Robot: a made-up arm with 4 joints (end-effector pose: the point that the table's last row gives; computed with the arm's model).
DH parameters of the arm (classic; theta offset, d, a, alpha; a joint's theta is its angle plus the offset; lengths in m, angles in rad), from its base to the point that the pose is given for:
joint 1: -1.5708 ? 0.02 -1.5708
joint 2: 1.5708 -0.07 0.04 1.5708
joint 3: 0 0 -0.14 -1.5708
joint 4: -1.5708 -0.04 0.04 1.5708
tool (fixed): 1.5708 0.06 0 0
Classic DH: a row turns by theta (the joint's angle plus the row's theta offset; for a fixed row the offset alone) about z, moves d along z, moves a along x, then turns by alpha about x.
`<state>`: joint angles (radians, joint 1 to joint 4).
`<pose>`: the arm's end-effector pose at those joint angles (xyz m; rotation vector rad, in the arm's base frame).
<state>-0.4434 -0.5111 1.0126 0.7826</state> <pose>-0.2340 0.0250 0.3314 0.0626 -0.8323 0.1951</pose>
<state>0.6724 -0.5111 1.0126 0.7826</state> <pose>-0.1253 -0.1992 0.3314 0.5288 -0.7208 1.2410</pose>
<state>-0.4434 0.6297 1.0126 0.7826</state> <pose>-0.2357 0.0215 0.2547 1.0132 -1.3512 -0.2496</pose>
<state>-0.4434 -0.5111 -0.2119 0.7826</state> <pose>-0.0792 0.0118 0.4286 0.3051 0.1074 -0.5677</pose>
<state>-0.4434 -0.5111 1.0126 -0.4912</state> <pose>-0.2478 0.1095 0.3268 -1.1291 -0.8321 -0.3584</pose>
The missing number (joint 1, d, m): 0.29
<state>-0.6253 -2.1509 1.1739 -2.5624</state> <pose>-0.2023 0.0418 0.2530 1.6880 0.7778 -0.1708</pose>
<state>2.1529 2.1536 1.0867 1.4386</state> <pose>0.0709 -0.1741 0.2497 2.4760 1.5198 -0.7654</pose>
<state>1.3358 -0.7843 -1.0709 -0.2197</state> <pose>-0.0060 0.0968 0.3752 -1.4108 0.2883 0.7978</pose>
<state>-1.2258 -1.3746 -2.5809 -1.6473</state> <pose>-0.1423 -0.1118 0.1957 0.9574 2.7901 0.2896</pose>
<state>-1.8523 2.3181 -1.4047 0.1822</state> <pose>-0.0396 -0.1057 0.2320 1.5880 -0.9098 0.3432</pose>
